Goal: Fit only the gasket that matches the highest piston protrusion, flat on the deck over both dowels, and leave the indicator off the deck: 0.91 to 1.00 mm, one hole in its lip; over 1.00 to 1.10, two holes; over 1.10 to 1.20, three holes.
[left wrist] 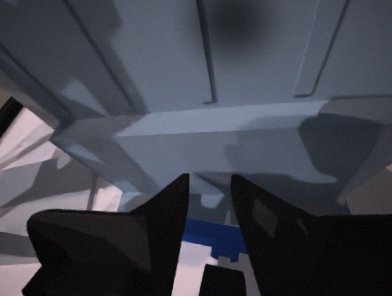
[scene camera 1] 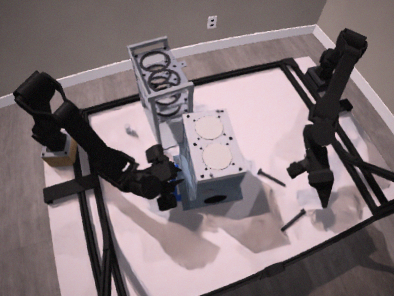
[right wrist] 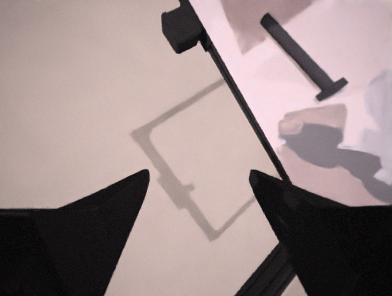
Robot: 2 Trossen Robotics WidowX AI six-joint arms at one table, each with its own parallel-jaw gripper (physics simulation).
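Places are measured from the left arm's base along level axes (x ahead, y left, z up), in centimetres.
Pixels of known places: left gripper, fingertip midpoint: (left wrist: pixel 210 180) (scene camera 1: pixel 182 174); right gripper, fingertip midpoint: (scene camera 1: pixel 324 204) (right wrist: pixel 200 174); left arm's base at its link origin: (scene camera 1: pixel 56 142); right arm's base at its link origin: (scene camera 1: pixel 323 73).
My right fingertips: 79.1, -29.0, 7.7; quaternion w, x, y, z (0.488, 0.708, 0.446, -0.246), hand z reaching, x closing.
Ahead of a thing's pixels: the offset from my right fingertips to its top centre, as dx, dy, dz. "pt": to the spot under its first point. Level surfaces: height alone.
The grey-blue engine block @[-29.6, +16.8, +9.1] (scene camera 1: pixel 215 186) (left wrist: pixel 160 75) stands mid-table; its deck @[dz +8.4] (scene camera 1: pixel 222 174) carries two pale piston tops (scene camera 1: pixel 208 127) (scene camera 1: pixel 217 156) and no gasket. Dark ring gaskets @[pt -47.8, +43.9, +10.5] (scene camera 1: pixel 141 62) are in the grey rack @[pt -45.6, +49.2, +13.3] (scene camera 1: pixel 148 43) behind it; their lip holes are too small to read. The indicator's blue base @[pt -39.1, +10.9, -13.2] (scene camera 1: pixel 178 193) (left wrist: pixel 212 235) and black dial @[pt -42.7, +14.6, -10.8] (left wrist: pixel 223 280) are low beside the block, partly hidden by my left gripper (scene camera 1: pixel 181 179) (left wrist: pixel 210 180). That gripper is partly open and empty, close to the block's left side. My right gripper (scene camera 1: pixel 324 204) (right wrist: pixel 200 174) is open and empty, above the table's right front part.
Two dark bolts or pins @[-7.8, +14.6, -13.8] (scene camera 1: pixel 271 178) @[-3.7, -0.4, -13.8] (scene camera 1: pixel 293 220) lie right of the block; one pin @[pt -3.9, +0.0, -14.6] (right wrist: pixel 300 50) also shows in the right wrist view. A small grey part @[-55.9, +36.5, -11.7] (scene camera 1: pixel 131 131) lies left of the rack. Black frame rails (scene camera 1: pixel 245 71) border the table.
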